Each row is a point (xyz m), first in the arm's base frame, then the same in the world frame.
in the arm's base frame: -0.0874 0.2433 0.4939
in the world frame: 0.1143 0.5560 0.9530
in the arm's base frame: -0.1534 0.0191 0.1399
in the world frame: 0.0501 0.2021 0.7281
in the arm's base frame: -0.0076 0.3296 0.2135
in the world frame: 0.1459 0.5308 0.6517
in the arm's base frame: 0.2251 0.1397 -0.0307
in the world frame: 0.3799 0.2877 0.4621
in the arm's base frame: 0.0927 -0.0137 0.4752
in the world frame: 0.3338 0.3365 1.0029
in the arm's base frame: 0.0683 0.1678 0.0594
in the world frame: 0.2316 0.3309 0.5602
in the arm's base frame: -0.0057 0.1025 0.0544
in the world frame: 0.1703 0.2609 0.5933
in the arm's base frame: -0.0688 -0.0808 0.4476
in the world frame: 0.1847 0.2454 1.0312
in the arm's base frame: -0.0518 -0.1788 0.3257
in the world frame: 0.2051 0.1094 0.9548
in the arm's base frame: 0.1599 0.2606 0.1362
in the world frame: 0.3133 0.4569 0.5789
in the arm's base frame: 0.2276 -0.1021 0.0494
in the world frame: 0.4341 0.1008 0.6265
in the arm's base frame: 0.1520 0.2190 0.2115
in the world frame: 0.3213 0.4486 0.6645
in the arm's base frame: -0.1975 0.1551 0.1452
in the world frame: -0.0165 0.3225 0.6888
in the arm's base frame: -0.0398 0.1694 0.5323
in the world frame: 0.1782 0.5100 1.0079
